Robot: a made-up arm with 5 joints.
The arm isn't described. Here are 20 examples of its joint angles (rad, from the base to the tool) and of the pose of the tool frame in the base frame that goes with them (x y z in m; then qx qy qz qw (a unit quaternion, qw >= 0)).
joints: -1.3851 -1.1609 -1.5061 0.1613 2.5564
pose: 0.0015 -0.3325 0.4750 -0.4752 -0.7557 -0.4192 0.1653
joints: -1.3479 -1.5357 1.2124 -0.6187 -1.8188
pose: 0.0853 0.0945 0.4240 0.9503 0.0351 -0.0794 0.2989
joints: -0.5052 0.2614 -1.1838 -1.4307 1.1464
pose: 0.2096 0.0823 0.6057 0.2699 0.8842 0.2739 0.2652
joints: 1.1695 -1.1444 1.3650 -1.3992 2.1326
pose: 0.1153 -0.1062 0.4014 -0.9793 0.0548 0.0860 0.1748
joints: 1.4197 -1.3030 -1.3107 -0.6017 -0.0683
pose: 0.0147 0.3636 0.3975 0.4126 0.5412 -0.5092 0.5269
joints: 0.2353 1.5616 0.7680 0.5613 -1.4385
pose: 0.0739 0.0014 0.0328 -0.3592 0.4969 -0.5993 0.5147
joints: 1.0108 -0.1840 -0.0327 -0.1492 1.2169
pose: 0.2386 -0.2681 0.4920 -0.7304 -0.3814 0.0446 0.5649
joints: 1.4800 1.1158 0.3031 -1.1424 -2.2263
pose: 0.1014 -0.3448 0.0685 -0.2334 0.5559 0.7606 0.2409
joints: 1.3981 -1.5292 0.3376 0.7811 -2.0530
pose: 0.0735 -0.0198 0.4908 -0.2882 0.7852 0.5394 0.0976
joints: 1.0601 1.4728 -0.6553 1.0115 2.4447
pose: 0.2281 -0.2813 -0.0123 0.1272 -0.0202 0.6142 0.7786
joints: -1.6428 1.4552 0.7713 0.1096 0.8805
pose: 0.0603 0.0507 -0.0057 -0.1473 0.3431 0.8766 0.3037
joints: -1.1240 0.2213 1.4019 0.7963 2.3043
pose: 0.0855 0.0455 0.1501 -0.2207 -0.3476 -0.9049 0.1082
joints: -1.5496 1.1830 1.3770 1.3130 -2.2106
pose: 0.0641 0.0035 0.2196 -0.8629 -0.2991 -0.1416 0.3821
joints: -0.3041 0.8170 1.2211 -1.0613 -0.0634
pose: 0.2380 0.0568 0.0774 0.0605 -0.2863 0.0917 0.9518
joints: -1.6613 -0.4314 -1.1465 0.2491 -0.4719
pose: 0.0617 0.0249 0.6822 0.8806 -0.4583 0.0652 0.1016
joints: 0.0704 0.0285 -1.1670 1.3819 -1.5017
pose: 0.3213 -0.0149 0.5478 0.4154 -0.4549 -0.5707 0.5429
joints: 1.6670 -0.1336 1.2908 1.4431 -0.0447
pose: 0.0644 -0.0587 0.2001 0.3486 0.3476 -0.6710 0.5545
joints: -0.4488 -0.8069 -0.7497 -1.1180 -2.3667
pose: -0.0631 -0.0593 0.6072 -0.8434 0.1177 -0.4364 0.2906
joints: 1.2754 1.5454 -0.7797 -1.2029 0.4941
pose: 0.1982 -0.4208 0.1165 -0.6396 -0.5501 -0.2165 0.4914
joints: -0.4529 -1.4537 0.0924 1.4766 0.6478
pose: 0.0683 0.0040 0.4614 -0.0486 -0.6634 0.3749 0.6457
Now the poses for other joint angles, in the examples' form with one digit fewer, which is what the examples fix.
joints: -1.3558 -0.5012 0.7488 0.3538 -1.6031
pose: 0.118 0.248 0.314 0.465 -0.031 -0.130 0.875
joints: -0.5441 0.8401 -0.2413 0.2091 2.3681
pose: 0.426 0.221 0.152 -0.289 -0.235 0.919 0.129
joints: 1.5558 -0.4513 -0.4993 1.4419 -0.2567
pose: 0.073 -0.191 0.512 -0.301 -0.417 -0.688 0.512
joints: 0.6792 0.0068 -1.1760 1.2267 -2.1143
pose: 0.262 -0.154 0.569 0.464 -0.506 -0.719 0.108
